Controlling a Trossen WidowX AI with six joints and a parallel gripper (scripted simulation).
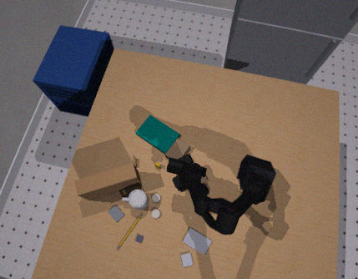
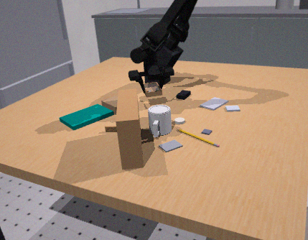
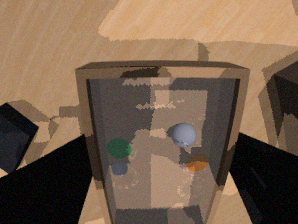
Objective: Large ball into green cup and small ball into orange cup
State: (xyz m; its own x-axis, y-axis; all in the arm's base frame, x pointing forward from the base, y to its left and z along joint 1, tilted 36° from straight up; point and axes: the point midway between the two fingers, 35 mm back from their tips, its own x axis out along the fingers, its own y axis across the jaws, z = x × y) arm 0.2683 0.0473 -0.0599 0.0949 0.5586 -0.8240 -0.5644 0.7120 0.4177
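Right now the wooden puzzle is 30 mm below my hand, 10 mm to the right of it and 10 mm behind it. The rest, counted from my hand: black block 120 mm behind, 100 mm to the left, 80 mm below; small yellow block 170 mm ahead, 70 mm below, 50 mm to the right; small brown block 140 mm to the right, 90 mm ahead, 70 mm below.
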